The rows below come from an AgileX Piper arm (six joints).
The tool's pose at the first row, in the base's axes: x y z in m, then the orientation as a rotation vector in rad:
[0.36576, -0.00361, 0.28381, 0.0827, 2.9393, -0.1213]
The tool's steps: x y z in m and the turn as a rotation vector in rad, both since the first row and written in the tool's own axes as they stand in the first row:
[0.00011, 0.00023, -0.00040, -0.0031, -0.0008, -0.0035]
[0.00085, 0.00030, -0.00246, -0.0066, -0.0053, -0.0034]
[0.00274, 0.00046, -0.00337, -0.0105, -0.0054, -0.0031]
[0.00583, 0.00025, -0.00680, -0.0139, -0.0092, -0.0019]
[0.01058, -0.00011, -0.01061, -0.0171, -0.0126, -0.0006]
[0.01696, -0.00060, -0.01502, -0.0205, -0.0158, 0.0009]
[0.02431, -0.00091, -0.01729, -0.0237, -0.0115, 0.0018]
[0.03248, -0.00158, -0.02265, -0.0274, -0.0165, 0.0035]
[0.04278, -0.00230, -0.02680, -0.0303, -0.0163, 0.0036]
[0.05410, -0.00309, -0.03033, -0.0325, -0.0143, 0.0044]
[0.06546, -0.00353, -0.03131, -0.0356, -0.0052, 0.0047]
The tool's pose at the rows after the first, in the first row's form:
[0.36559, -0.00334, 0.28416, 0.0770, 2.9389, -0.1173]
[0.36447, -0.00306, 0.28602, 0.0763, 2.9345, -0.1121]
[0.36245, -0.00273, 0.28652, 0.0762, 2.9345, -0.1064]
[0.35875, -0.00249, 0.28927, 0.0771, 2.9307, -0.1012]
[0.35333, -0.00229, 0.29207, 0.0782, 2.9273, -0.0964]
[0.34620, -0.00209, 0.29515, 0.0797, 2.9241, -0.0913]
[0.33854, -0.00186, 0.29592, 0.0809, 2.9284, -0.0864]
[0.32946, -0.00167, 0.29958, 0.0824, 2.9233, -0.0808]
[0.31852, -0.00154, 0.30164, 0.0821, 2.9236, -0.0765]
[0.30670, -0.00148, 0.30289, 0.0832, 2.9255, -0.0731]
[0.29537, -0.00129, 0.30162, 0.0839, 2.9346, -0.0684]

